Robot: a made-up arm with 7 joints.
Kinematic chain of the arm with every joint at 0, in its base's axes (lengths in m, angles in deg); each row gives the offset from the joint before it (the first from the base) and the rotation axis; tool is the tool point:
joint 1: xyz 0 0 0.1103 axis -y
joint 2: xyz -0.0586 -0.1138 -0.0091 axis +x
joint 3: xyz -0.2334 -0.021 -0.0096 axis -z
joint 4: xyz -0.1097 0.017 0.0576 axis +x
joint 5: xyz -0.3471 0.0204 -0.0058 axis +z
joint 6: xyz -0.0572 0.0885 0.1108 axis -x
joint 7: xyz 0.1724 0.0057 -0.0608 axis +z
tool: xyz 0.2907 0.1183 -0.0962
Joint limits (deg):
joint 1: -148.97..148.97
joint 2: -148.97..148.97
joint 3: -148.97..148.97
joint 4: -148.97..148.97
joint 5: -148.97..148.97
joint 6: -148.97..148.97
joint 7: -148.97..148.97
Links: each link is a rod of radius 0.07 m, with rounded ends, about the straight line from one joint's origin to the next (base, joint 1, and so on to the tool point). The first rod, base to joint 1, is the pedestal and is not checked.
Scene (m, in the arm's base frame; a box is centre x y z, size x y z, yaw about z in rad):
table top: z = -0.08
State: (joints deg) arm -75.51 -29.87 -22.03 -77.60 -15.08 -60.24 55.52
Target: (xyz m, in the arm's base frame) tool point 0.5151 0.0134 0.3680
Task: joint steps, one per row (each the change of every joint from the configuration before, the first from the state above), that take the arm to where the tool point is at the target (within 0.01 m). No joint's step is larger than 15 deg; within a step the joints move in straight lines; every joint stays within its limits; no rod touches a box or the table.
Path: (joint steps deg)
1: -14.07 10.78 -2.75 11.67 -13.26 -7.34 -5.95
2: -14.07 10.79 -2.75 11.66 -13.26 -7.34 -5.96
3: -14.06 10.78 -2.75 11.67 -13.26 -7.34 -5.95

